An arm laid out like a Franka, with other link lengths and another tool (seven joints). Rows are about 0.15 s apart.
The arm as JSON. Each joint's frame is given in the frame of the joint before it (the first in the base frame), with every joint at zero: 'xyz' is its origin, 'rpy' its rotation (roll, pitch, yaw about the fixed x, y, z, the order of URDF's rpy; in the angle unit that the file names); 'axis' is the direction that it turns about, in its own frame. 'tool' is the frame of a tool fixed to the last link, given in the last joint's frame.
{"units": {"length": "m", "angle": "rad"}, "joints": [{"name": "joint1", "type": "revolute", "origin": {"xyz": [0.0, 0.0, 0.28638], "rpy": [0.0, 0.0, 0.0]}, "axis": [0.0, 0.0, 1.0]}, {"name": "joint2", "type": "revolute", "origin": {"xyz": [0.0, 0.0, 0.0], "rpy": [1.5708, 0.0, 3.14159]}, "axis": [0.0, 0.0, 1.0]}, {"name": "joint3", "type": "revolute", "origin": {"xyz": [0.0, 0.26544, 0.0], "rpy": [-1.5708, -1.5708, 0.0]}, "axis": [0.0, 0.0, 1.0]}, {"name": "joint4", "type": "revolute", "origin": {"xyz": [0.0, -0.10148, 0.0], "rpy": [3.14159, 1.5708, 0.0]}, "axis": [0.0, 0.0, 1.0]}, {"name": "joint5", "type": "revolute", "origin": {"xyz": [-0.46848, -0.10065, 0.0], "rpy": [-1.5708, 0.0, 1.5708]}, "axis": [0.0, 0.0, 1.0]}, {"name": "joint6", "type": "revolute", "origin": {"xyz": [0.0, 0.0, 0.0], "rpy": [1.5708, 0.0, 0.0]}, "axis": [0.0, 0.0, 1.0]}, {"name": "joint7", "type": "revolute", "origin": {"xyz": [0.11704, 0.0, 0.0], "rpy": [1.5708, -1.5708, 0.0]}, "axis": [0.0, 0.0, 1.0]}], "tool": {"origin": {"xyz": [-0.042, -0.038, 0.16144], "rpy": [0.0, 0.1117, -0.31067]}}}
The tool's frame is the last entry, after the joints.
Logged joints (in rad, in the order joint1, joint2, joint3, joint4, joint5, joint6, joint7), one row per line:
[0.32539 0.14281 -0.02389 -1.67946 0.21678 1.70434 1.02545]
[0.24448 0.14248 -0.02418 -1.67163 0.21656 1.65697 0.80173]
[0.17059 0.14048 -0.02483 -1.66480 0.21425 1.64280 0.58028]
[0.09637 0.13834 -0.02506 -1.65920 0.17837 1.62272 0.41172]
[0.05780 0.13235 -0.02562 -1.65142 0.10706 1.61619 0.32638]
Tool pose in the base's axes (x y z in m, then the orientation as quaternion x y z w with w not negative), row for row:
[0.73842 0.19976 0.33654 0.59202 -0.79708 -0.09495 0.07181]
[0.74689 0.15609 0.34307 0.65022 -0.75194 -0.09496 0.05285]
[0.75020 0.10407 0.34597 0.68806 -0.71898 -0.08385 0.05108]
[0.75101 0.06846 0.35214 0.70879 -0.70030 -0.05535 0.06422]
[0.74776 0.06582 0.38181 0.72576 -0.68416 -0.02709 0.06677]
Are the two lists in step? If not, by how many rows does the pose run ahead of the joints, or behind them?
The pose runs 1 row ahead of the joints: the pose in row i belongs to the joints in row i + 1.
